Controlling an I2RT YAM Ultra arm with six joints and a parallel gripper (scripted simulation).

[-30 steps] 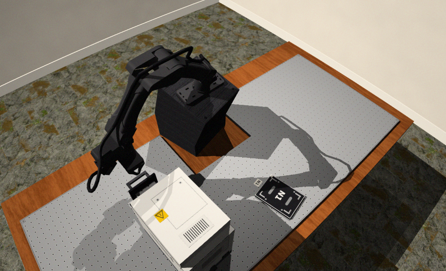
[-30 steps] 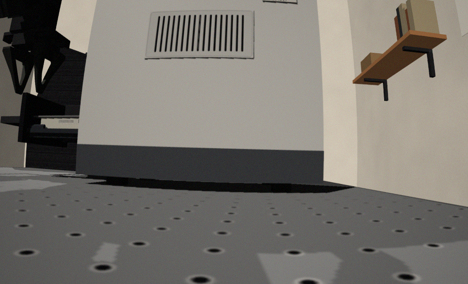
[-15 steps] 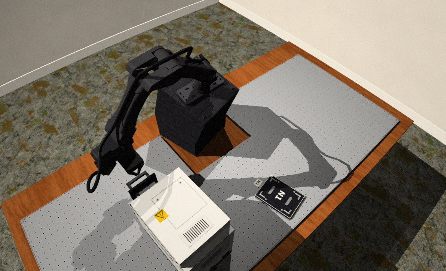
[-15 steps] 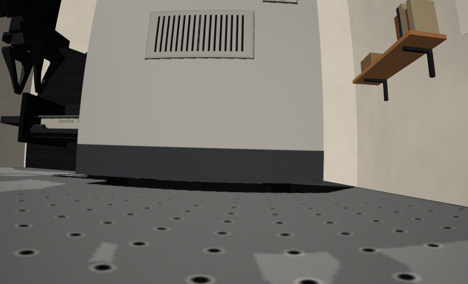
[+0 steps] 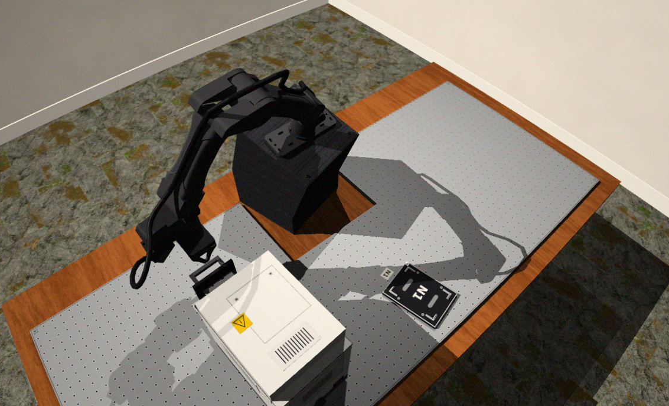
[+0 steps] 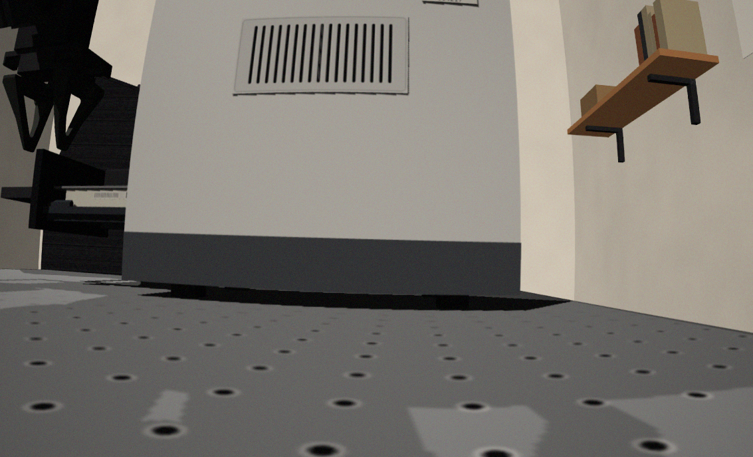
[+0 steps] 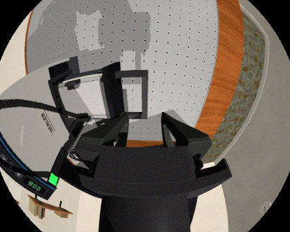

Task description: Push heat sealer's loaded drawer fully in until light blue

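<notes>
Now: the sealer drawer 11 cm ahead of my hand, 1 cm to the right of it and 7 cm below it.
</notes>
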